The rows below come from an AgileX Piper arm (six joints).
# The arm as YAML. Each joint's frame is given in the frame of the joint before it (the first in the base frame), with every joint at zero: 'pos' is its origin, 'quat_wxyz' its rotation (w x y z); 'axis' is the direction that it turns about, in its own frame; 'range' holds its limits. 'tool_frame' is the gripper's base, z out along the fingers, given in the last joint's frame.
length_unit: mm
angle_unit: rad
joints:
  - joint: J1
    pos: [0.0, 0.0, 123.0]
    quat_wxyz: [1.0, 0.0, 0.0, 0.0]
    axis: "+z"
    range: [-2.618, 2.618]
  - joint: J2
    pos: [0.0, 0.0, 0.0]
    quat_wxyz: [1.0, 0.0, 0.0, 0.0]
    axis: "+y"
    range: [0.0, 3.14]
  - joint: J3
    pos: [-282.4, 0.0, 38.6]
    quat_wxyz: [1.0, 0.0, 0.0, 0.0]
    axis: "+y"
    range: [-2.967, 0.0]
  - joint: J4
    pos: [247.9, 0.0, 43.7]
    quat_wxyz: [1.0, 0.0, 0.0, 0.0]
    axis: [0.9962, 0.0, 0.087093]
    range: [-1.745, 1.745]
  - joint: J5
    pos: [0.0, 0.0, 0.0]
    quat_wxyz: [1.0, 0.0, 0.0, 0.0]
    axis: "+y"
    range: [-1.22, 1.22]
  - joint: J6
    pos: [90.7, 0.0, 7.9]
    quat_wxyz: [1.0, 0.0, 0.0, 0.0]
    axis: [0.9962, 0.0, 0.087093]
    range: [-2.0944, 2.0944]
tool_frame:
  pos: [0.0, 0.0, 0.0]
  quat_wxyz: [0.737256, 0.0, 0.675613, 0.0]
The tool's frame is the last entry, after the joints.
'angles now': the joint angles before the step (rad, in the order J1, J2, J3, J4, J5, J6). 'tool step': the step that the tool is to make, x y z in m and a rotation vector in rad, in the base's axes. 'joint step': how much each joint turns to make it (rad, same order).
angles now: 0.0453, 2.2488, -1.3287, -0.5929, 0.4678, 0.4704
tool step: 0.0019, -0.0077, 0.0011, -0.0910, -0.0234, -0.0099
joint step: 0.0001, 0.0053, -0.0007, -0.1938, 0.0293, 0.1573
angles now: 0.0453, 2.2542, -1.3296, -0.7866, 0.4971, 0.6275
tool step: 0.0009, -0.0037, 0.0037, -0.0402, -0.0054, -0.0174
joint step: 0.0000, -0.0028, -0.0063, -0.0576, 0.0341, 0.0498
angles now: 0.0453, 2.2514, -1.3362, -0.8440, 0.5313, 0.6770
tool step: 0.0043, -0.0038, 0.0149, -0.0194, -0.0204, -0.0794
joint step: -0.0001, -0.0167, -0.0366, 0.0093, 0.0745, 0.0398
